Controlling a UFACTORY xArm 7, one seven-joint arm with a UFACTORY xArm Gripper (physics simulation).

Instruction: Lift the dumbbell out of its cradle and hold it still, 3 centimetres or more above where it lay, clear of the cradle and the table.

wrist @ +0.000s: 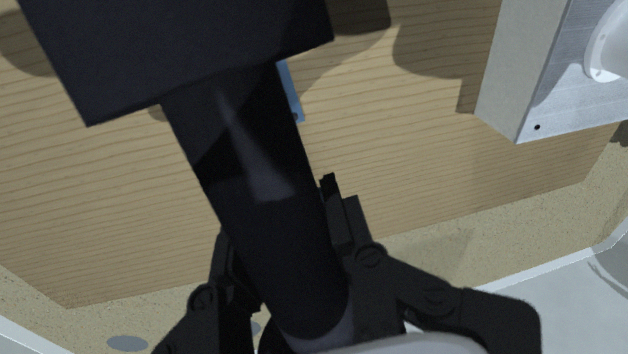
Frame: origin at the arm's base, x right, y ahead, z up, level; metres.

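Seen in the pictures: gripper, fingertip midpoint: (289, 208); arm's base at its link origin: (624, 33).
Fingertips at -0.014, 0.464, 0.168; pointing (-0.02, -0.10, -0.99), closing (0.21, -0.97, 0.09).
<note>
Pixels of each thing's top centre, then the offset from my fingertips to it, as dx, dy, dz. "spot": a spot on its surface instead. Level surfaces: height alone.
- dumbbell at a spot on its surface: (240, 165) spot: +0.052, +0.011, +0.031
- cradle at a spot on its surface: (291, 92) spot: -0.050, -0.034, -0.266
- wooden table top at its surface level: dz -0.274
The dumbbell (240, 165) is near-black. A dark round bar runs up from the bottom of the view to a large square-edged dark block at the top left. My gripper (289, 208) is shut on the dumbbell, with one dark finger on each side of the round bar. A blue strip with a small hole, which looks like part of the cradle (291, 92), shows beside the bar on the wooden top; the rest of it is hidden behind the dumbbell. The dumbbell appears raised above the wood, but the height of the gap cannot be read from this view.
A silver metal block (565, 107) with a white round fitting stands on the wooden table top (415, 165) at the right. Dark shadows fall on the wood near the top. A speckled tan floor with a pale edging lies past the table's edge.
</note>
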